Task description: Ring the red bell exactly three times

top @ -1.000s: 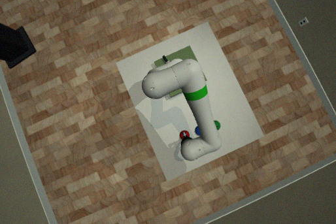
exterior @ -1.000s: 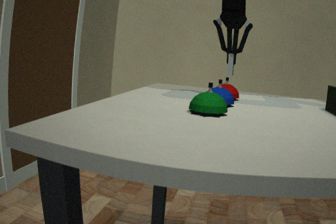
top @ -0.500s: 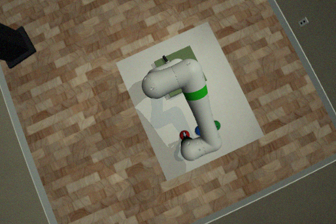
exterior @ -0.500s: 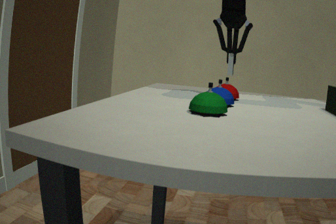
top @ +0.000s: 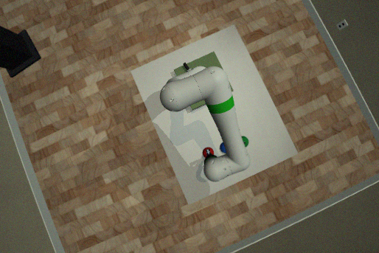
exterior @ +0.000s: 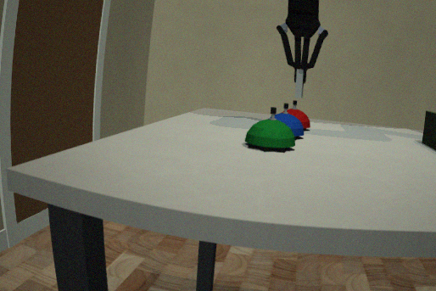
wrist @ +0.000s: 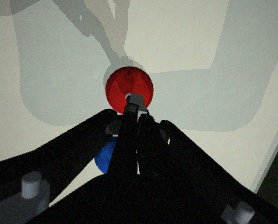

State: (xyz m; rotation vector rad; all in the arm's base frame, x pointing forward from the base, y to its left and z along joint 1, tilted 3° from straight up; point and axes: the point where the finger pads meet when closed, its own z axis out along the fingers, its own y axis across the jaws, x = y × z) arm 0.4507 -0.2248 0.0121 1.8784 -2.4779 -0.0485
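My gripper is now 10 mm short of the red bell and 70 mm above it. Also, from my hand: blue bell: 40 mm ahead, 130 mm to the left, 70 mm below; then green bell: 80 mm ahead, 260 mm to the left, 70 mm below.
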